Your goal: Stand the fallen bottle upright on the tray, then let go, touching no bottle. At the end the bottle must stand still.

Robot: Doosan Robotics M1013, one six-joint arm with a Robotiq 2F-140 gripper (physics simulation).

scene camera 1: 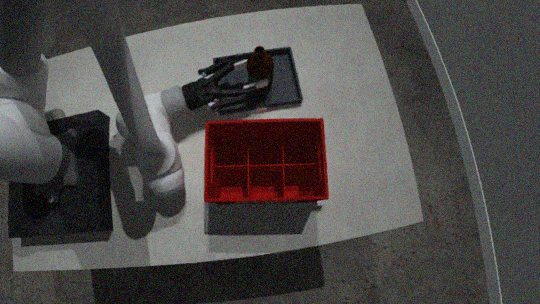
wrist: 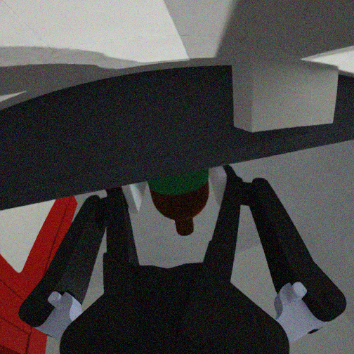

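Seen in the pictures: arm's base, link origin: [scene camera 1: 55, 162].
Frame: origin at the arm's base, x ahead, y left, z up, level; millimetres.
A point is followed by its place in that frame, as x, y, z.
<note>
The brown bottle [scene camera 1: 260, 65] {688, 89, 79} [wrist: 180, 203] with a green label stands about upright over the dark tray [scene camera 1: 286, 91] {760, 64, -65}, neck up in the scene view. My gripper [scene camera 1: 250, 74] [wrist: 175, 162] reaches in low from the left and is shut on the bottle, one pale fingertip on each side at the label. In the wrist view the bottle's neck points down the picture, and a dark band, apparently the tray's side, hides its lower part. The base is also hidden behind the fingers in the scene view, so contact with the tray cannot be told.
A red crate [scene camera 1: 265, 121] {665, -74, 104} [wrist: 61, 220] with compartments stands close to the tray, on the lower side in the scene view. The white arm comes from a dark base block [scene camera 1: 95, 185] {146, -104, 0} at the left. A pale block shape [wrist: 292, 97] shows at the wrist view's upper right.
</note>
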